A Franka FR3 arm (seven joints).
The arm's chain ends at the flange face. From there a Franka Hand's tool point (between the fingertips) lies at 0.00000 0.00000 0.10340 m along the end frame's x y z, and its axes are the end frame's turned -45 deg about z.
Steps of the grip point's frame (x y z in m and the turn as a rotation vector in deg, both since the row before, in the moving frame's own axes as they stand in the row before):
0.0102, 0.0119, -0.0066, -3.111, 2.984, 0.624
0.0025, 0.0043, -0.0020, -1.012, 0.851, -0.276
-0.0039, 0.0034, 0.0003, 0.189, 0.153, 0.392
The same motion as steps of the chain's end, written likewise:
0.0079, 0.0010, -0.0063, -0.090, 4.310, 0.624
0.0024, 0.0011, -0.0020, -0.114, 1.317, -0.276
-0.0003, 0.0056, 0.0003, 0.242, -0.025, 0.392

